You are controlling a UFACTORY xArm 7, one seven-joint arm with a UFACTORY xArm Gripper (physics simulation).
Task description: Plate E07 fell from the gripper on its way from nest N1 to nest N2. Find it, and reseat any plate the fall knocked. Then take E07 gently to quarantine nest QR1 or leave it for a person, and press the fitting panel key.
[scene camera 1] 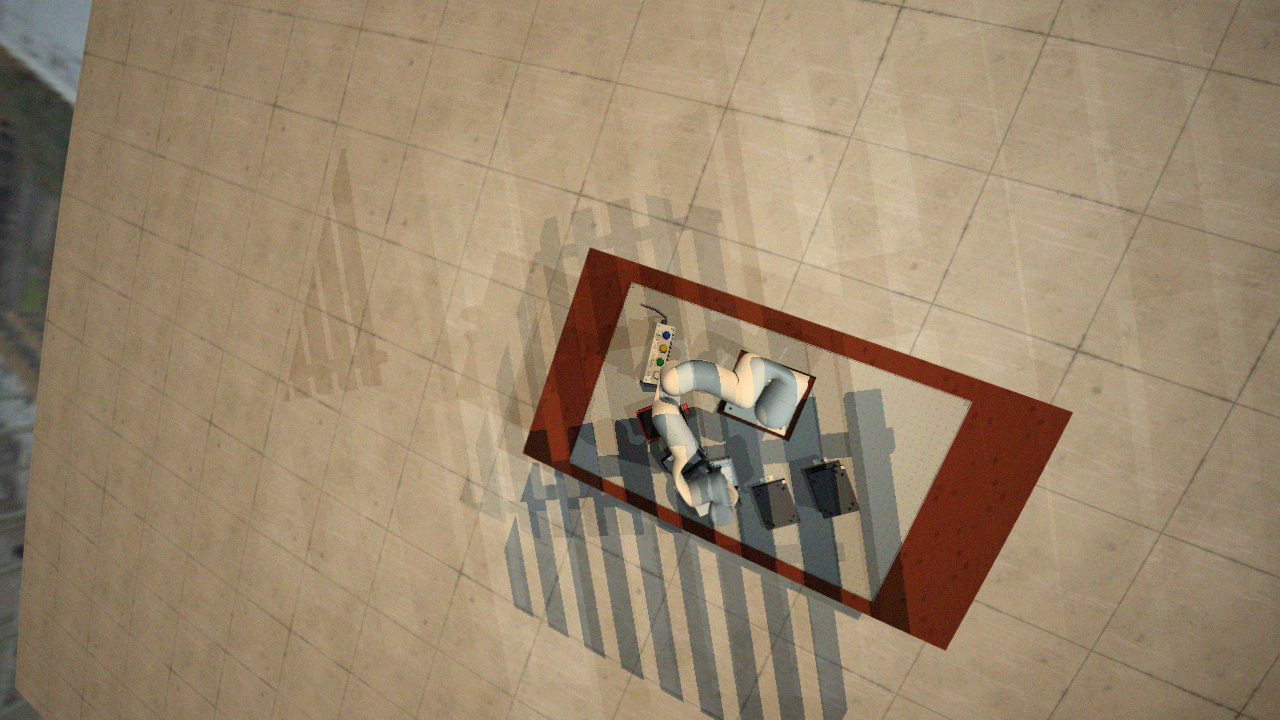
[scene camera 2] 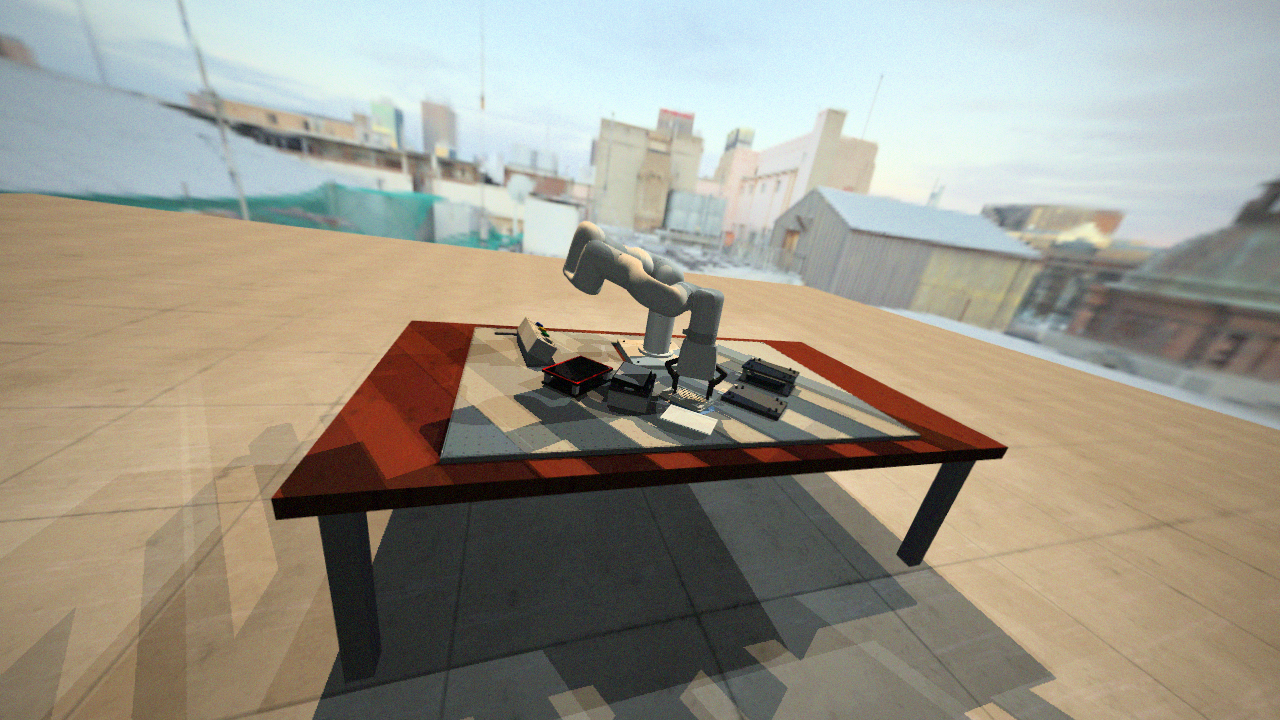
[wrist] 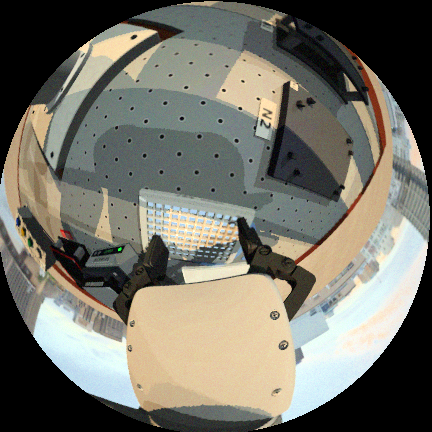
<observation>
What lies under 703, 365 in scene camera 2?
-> My gripper.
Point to a button box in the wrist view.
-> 36, 240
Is my gripper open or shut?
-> Open.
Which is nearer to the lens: the clear well plate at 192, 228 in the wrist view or the flat white lid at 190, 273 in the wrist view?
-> The clear well plate.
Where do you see a dark device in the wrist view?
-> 120, 261
</observation>
